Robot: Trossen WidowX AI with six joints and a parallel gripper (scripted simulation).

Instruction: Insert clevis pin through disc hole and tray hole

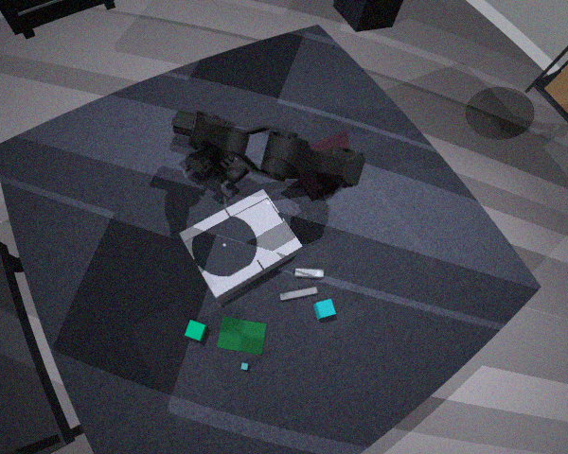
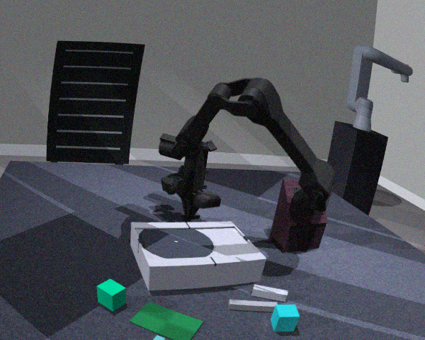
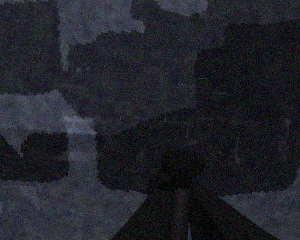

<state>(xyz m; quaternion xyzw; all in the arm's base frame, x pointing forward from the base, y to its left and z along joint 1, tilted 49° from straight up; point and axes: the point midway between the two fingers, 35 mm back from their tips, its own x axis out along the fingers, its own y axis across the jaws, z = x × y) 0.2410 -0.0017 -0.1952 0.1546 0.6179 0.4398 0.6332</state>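
My gripper tip is 23 cm to the right of the dark aluminium disc, 7 cm short of it and 5 cm below it. From my gripper tip the other things lie so: clevis pin 1 cm behind, 1 cm above; rimmed steel tray 24 cm to the left, 4 cm above, 3 cm ahead; green cube 40 cm to the left, 21 cm ahead, 2 cm above.
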